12 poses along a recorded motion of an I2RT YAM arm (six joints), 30 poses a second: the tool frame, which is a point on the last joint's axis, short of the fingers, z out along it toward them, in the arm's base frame.
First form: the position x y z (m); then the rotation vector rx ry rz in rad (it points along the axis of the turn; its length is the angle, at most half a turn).
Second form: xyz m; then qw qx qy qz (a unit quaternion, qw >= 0). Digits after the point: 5 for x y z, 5 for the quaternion.
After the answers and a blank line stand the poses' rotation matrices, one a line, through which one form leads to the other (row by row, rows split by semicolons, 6 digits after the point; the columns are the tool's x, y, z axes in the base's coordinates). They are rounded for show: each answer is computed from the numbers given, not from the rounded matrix.
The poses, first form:
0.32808 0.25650 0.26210 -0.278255 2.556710 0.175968
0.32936 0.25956 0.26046 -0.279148 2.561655 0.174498
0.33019 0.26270 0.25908 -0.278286 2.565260 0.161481
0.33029 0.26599 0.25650 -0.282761 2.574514 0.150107
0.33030 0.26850 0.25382 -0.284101 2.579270 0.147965
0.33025 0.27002 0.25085 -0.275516 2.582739 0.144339
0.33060 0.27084 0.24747 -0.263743 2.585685 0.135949
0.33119 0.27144 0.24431 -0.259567 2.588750 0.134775
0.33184 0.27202 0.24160 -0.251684 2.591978 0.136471
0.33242 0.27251 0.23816 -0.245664 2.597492 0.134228
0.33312 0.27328 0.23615 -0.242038 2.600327 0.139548
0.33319 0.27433 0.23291 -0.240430 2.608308 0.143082
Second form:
0.32808 0.25650 0.26210 0.27817 -0.10368 0.95267 0.06557
0.32936 0.25956 0.26046 0.27581 -0.10389 0.95337 0.06494
0.33019 0.26270 0.25908 0.27455 -0.10350 0.95410 0.06006
0.33029 0.26599 0.25650 0.27022 -0.10494 0.95544 0.05571
0.33030 0.26850 0.25382 0.26794 -0.10531 0.95609 0.05485
0.33025 0.27002 0.25085 0.26682 -0.10207 0.95683 0.05347
0.33060 0.27084 0.24747 0.26622 -0.09768 0.95763 0.05035
0.33119 0.27144 0.24431 0.26498 -0.09607 0.95816 0.04988
0.33184 0.27202 0.24160 0.26377 -0.09310 0.95876 0.05048
0.33242 0.27251 0.23816 0.26146 -0.09076 0.95966 0.04959
0.33312 0.27328 0.23615 0.26012 -0.08936 0.96005 0.05152
0.33319 0.27433 0.23291 0.25627 -0.08859 0.96109 0.05272

-0.823745 -0.234026 0.516406; -0.161070 0.969902 0.182611; -0.543599 0.067247 -0.836647
-0.826268 -0.233917 0.512411; -0.162268 0.969978 0.181138; -0.539399 0.066521 -0.839419
-0.827824 -0.230483 0.511455; -0.164526 0.971360 0.171438; -0.536320 0.057773 -0.842035
-0.831935 -0.230628 0.504674; -0.170415 0.971770 0.163162; -0.528056 0.049736 -0.847752
-0.834236 -0.230766 0.500797; -0.171982 0.971802 0.161314; -0.523902 0.048445 -0.850400
-0.836773 -0.223865 0.499695; -0.166793 0.973444 0.156800; -0.521528 0.047860 -0.851891
-0.839172 -0.213889 0.500043; -0.160272 0.975847 0.148441; -0.519715 0.044424 -0.853184
-0.841108 -0.210540 0.498207; -0.157667 0.976564 0.146507; -0.517377 0.044677 -0.854591
-0.843520 -0.205143 0.496377; -0.151883 0.977570 0.145907; -0.515175 0.047684 -0.855758
-0.846807 -0.200133 0.492813; -0.148269 0.978606 0.142642; -0.510817 0.047721 -0.858364
-0.848701 -0.198387 0.490255; -0.144779 0.978720 0.145417; -0.508671 0.052437 -0.859363
-0.852955 -0.197312 0.483256; -0.143268 0.978744 0.146748; -0.501939 0.055934 -0.863093

